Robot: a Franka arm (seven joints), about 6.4 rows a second.
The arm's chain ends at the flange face. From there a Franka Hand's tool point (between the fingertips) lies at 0.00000 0.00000 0.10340 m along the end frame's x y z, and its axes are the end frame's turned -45 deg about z.
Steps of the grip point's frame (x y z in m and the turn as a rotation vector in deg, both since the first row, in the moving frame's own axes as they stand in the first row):
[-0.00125, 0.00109, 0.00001, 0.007, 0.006, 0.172]
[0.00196, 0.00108, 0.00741, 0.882, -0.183, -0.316]
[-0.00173, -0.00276, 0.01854, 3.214, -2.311, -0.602]
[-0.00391, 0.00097, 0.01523, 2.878, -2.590, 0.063]
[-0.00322, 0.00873, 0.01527, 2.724, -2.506, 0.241]
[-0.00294, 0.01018, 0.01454, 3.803, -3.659, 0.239]
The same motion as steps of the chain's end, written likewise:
[-0.00011, 0.00167, 0.00001, 0.009, -0.001, 0.172]
[0.00351, 0.00027, 0.00742, 0.494, -0.753, -0.316]
[0.00388, 0.00039, 0.01879, 0.639, -3.907, -0.602]
[0.00489, 0.00382, 0.01547, 0.204, -3.866, 0.063]
[0.01056, 0.00874, 0.01549, 0.154, -3.698, 0.241]
[0.01463, 0.00948, 0.01498, 0.102, -5.276, 0.239]

